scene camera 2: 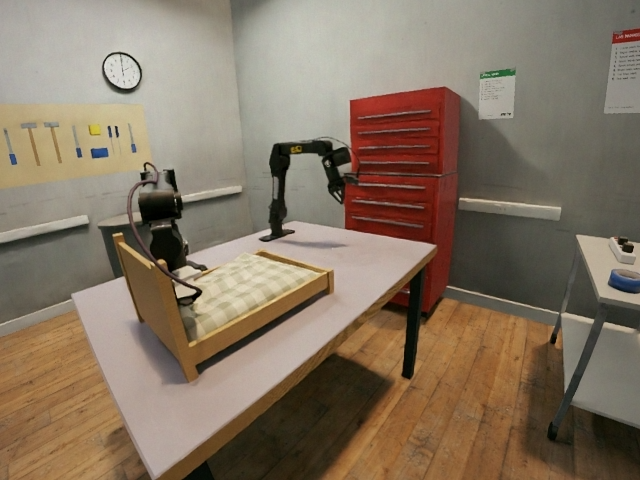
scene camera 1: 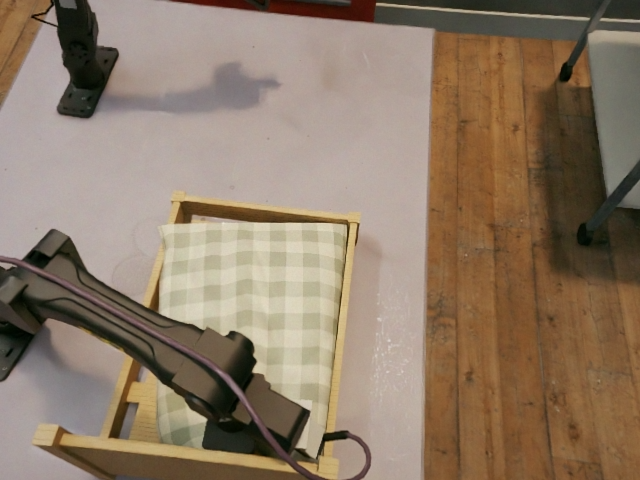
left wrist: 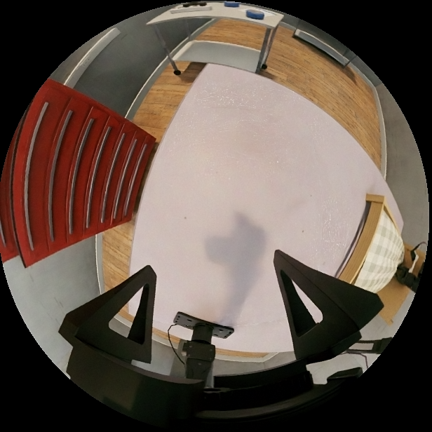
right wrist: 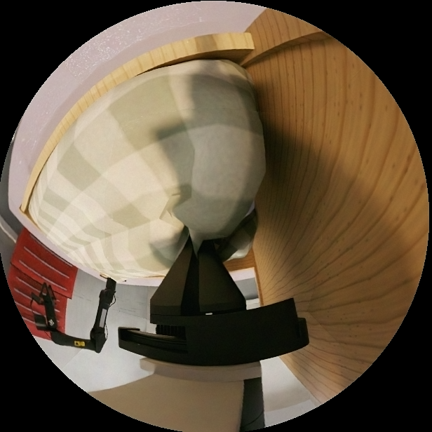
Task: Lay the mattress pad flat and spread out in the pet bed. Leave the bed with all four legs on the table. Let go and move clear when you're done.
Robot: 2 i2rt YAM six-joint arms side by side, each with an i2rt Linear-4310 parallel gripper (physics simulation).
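The green-and-white checked mattress pad (scene camera 1: 248, 279) (scene camera 2: 258, 279) (left wrist: 382, 255) (right wrist: 115, 190) covers most of the wooden pet bed (scene camera 1: 268, 208) (scene camera 2: 258, 316) (right wrist: 340, 150). In scene camera 1 its upper left corner overlaps the left rail, a narrow gap shows at the footboard, and bare slats show at the lower left. Near the headboard the pad bulges, and its edge is drawn to a point at my right gripper (right wrist: 201, 224), which is shut on it. My arm hides part of that end. My left gripper (scene camera 2: 338, 195) (left wrist: 210, 266) is open and empty, high above the table, away from the bed. The bed stands upright; its far legs are hidden.
The headboard (scene camera 2: 155, 304) rises close beside my right gripper. A red tool cabinet (scene camera 2: 398, 201) (left wrist: 75, 170) stands beyond the table (scene camera 1: 310, 129). A side table (scene camera 2: 594, 258) with a blue tape roll (scene camera 2: 624, 280) stands apart at the right in scene camera 2.
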